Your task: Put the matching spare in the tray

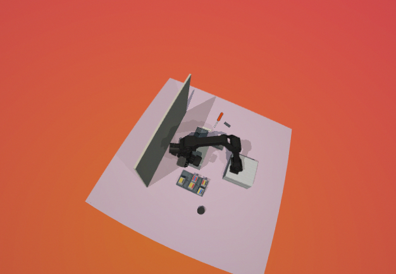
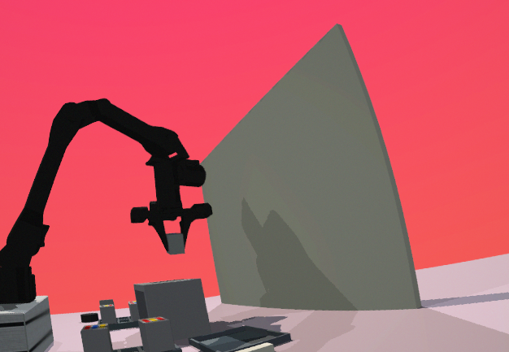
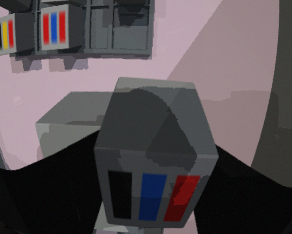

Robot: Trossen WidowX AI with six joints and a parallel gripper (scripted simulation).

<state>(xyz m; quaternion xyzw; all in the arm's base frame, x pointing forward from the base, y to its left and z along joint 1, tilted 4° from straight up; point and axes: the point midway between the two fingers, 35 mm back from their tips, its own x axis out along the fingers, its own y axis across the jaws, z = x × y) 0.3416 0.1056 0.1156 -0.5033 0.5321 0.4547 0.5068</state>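
My gripper tip is 30 cm to the left of the dark tray, 16 cm above it and 2 cm past it. Also, from my gripper tip: tall grey-green panel (18 cm ahead, 11 cm to the right, 6 cm above); then mounted unit (11 cm below, 10 cm to the right, 6 cm behind); then black disc (25 cm to the left, 22 cm behind, 16 cm below).
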